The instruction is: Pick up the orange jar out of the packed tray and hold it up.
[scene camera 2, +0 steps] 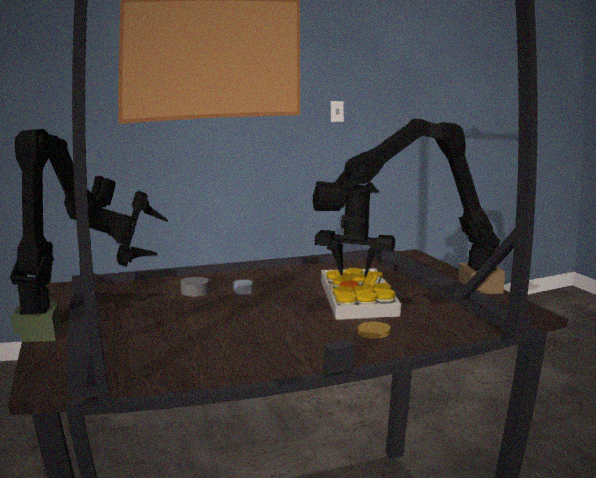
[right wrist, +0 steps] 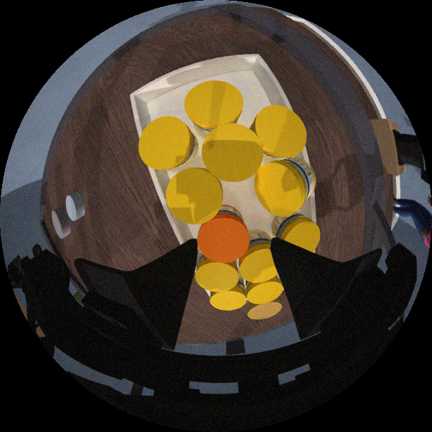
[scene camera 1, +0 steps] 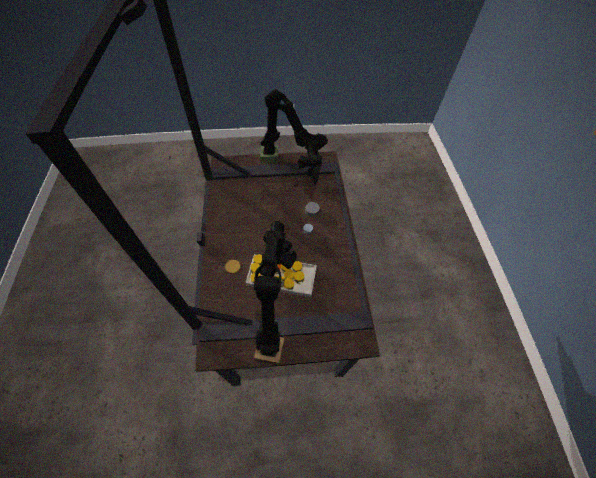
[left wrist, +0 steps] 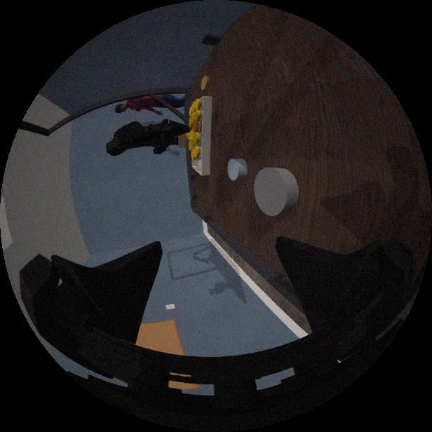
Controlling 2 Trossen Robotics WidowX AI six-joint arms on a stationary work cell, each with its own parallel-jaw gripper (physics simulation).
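Places are measured from the left arm's base along level axes (x back, y right, z up), in centimetres.
Pixels of known places: left gripper, fingertip midpoint: (scene camera 2: 162,237) (scene camera 1: 316,181); right gripper, fingertip midpoint: (scene camera 2: 353,275); left arm's base at its link origin: (scene camera 2: 34,309) (scene camera 1: 269,150); right arm's base at its link origin: (scene camera 1: 269,347).
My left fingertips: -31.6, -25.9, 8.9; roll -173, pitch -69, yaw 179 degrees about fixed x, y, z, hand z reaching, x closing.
For each thing: its top centre in the pictures, then the offset to it from my left fingertips, as dx, dy, dz.
- orange-lidded jar at its top centre: (scene camera 2: 349,283) -43.3, +18.8, -9.8
- white tray at its top centre: (scene camera 2: 357,285) (scene camera 1: 281,273) -46.6, +16.0, -11.4
- yellow jar at its top centre: (scene camera 2: 375,272) -50.8, +17.0, -8.1
- grey disc at its top centre: (scene camera 2: 194,280) (scene camera 1: 312,207) -7.7, +1.1, -11.6
- tan disc at its top centre: (scene camera 2: 374,327) (scene camera 1: 232,266) -42.1, +39.4, -13.4
The orange-lidded jar (right wrist: 223,238) (scene camera 2: 349,284) (left wrist: 195,126) is inside the white tray (right wrist: 200,70) (scene camera 2: 367,311) (scene camera 1: 308,286) (left wrist: 206,140), among several yellow-lidded jars. One yellow jar (scene camera 2: 371,279) looks tilted. My right gripper (right wrist: 235,244) (scene camera 2: 354,275) is partly open and empty, pointing down low over the tray. In the right wrist view the orange lid appears between its fingertips, nearer the picture's left one; contact cannot be told. My left gripper (left wrist: 219,245) (scene camera 2: 161,237) is wide open and empty, raised above the far end of the table, away from the tray.
A grey disc (scene camera 1: 312,207) (scene camera 2: 194,286) (left wrist: 276,191) and a smaller pale blue one (scene camera 1: 308,228) (scene camera 2: 243,287) (left wrist: 237,169) stand between the tray and the left arm. A tan disc (scene camera 1: 232,266) (scene camera 2: 374,330) lies beside the tray. Dark frame posts (scene camera 2: 526,150) rise at the table's edges.
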